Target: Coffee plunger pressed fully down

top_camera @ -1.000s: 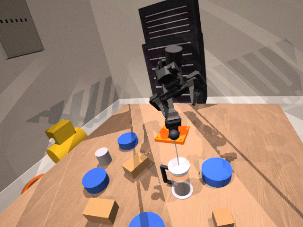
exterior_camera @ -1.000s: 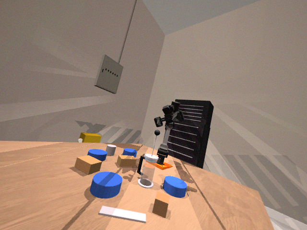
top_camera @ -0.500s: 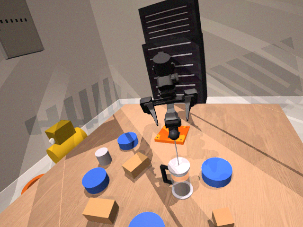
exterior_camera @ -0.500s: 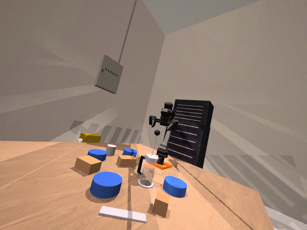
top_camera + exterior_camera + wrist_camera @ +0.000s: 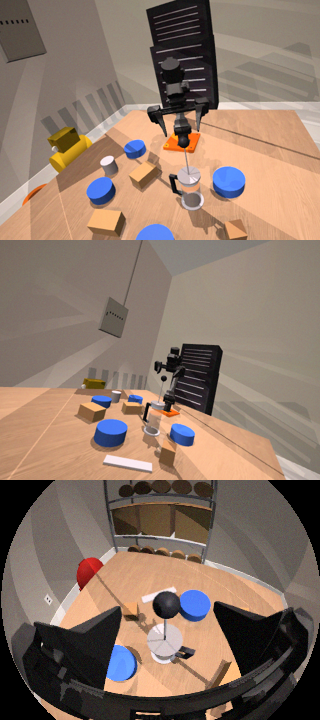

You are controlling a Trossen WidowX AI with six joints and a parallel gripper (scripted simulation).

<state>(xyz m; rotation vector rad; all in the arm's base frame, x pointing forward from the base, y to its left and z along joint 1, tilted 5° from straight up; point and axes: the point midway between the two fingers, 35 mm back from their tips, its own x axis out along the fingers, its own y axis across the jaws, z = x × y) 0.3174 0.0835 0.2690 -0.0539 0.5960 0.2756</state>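
The glass coffee press lies 1 cm ahead of my gripper tip, 1 cm to the right of it and 16 cm below it. From my gripper tip the other things lie so: white flat bar: 24 cm ahead, 8 cm to the left, 29 cm below.
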